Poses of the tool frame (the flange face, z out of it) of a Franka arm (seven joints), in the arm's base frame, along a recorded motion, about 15 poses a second.
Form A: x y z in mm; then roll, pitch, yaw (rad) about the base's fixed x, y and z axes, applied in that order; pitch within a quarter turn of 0, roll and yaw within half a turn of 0.
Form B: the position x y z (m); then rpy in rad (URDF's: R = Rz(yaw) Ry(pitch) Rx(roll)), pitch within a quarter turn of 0, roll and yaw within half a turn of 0. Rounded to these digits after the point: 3 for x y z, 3 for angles.
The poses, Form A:
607 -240 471 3.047 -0.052 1.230
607 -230 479 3.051 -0.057 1.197
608 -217 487 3.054 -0.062 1.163
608 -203 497 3.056 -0.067 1.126
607 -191 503 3.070 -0.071 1.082
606 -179 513 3.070 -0.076 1.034
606 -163 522 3.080 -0.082 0.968
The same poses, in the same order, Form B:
0.607 -0.240 0.471 3.047 -0.052 1.230
0.607 -0.230 0.479 3.051 -0.057 1.197
0.608 -0.217 0.487 3.054 -0.062 1.163
0.608 -0.203 0.497 3.056 -0.067 1.126
0.607 -0.191 0.503 3.070 -0.071 1.082
0.606 -0.179 0.513 3.070 -0.076 1.034
0.606 -0.163 0.522 3.080 -0.082 0.968

